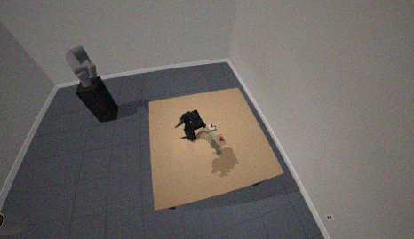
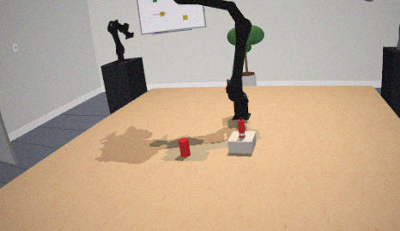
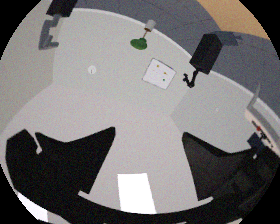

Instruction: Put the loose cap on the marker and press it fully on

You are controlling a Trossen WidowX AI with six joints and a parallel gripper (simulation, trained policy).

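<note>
Now: the red cap 57 cm below my gripper tip, 43 cm ahead of it and 15 cm to the left of it. From my gripper tip the other things lie so: red marker (52 cm below, 37 cm ahead, 32 cm to the left); then white holder block (57 cm below, 37 cm ahead, 32 cm to the left).
</note>
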